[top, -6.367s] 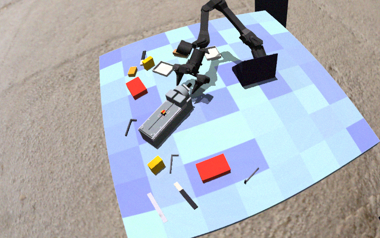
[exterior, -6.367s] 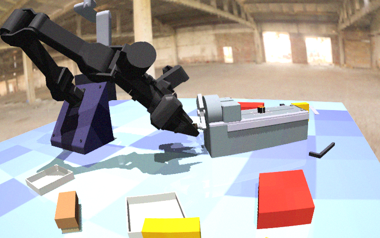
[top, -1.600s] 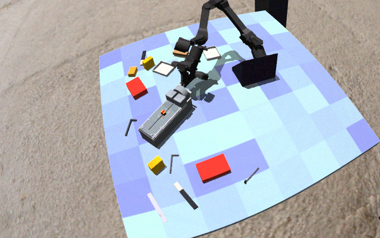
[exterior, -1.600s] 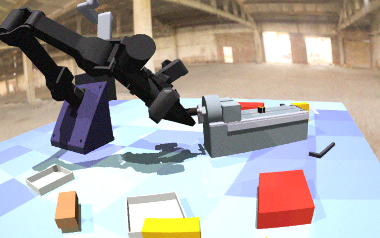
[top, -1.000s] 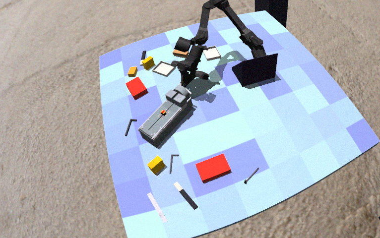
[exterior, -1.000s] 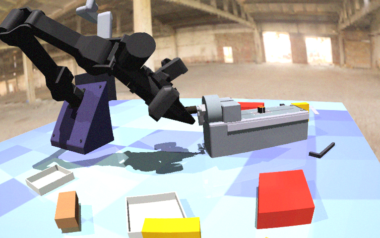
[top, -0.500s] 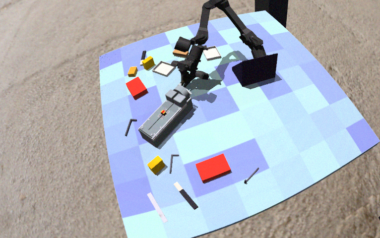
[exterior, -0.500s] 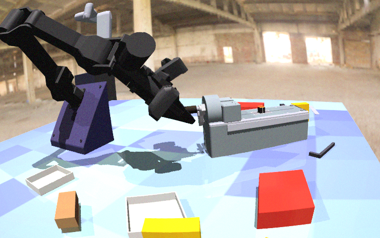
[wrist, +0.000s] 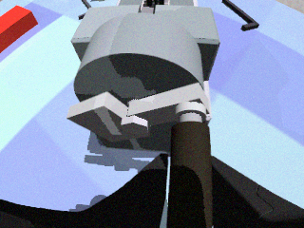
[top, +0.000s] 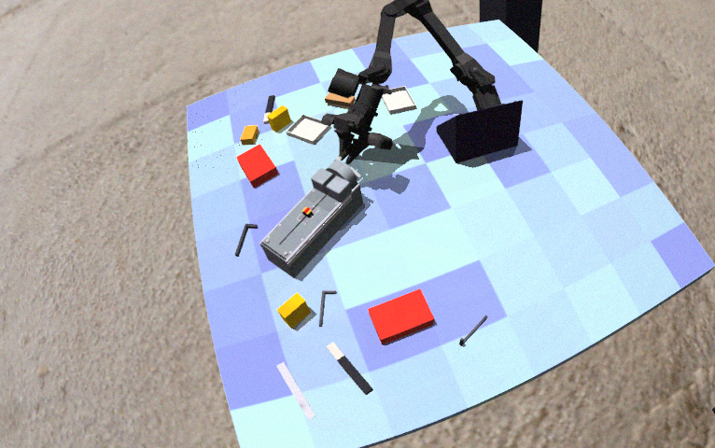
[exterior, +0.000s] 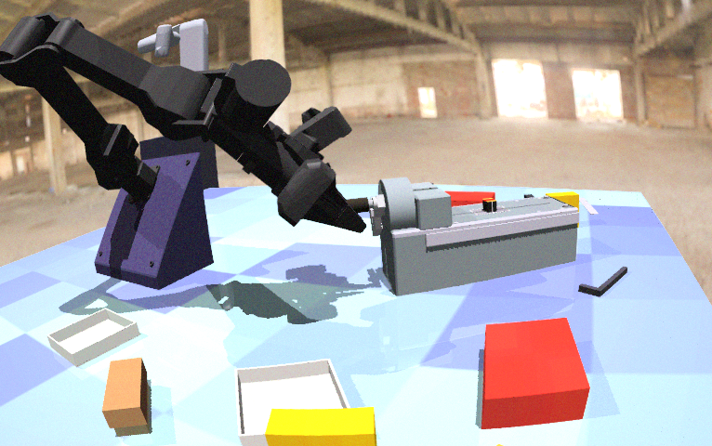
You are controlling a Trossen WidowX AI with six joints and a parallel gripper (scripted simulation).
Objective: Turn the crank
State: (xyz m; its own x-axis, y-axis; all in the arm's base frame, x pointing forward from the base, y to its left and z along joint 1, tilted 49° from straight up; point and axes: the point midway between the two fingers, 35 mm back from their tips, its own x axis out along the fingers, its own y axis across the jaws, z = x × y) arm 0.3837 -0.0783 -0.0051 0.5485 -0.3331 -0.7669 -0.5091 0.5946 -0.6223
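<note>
The dark crank handle lies 2 cm above my gripper tip, 1 cm to the right of it and 1 cm behind it. Round my gripper tip: red pointer 13 cm ahead, 11 cm to the left; then tan block 32 cm to the right, 9 cm behind, 7 cm below.
</note>
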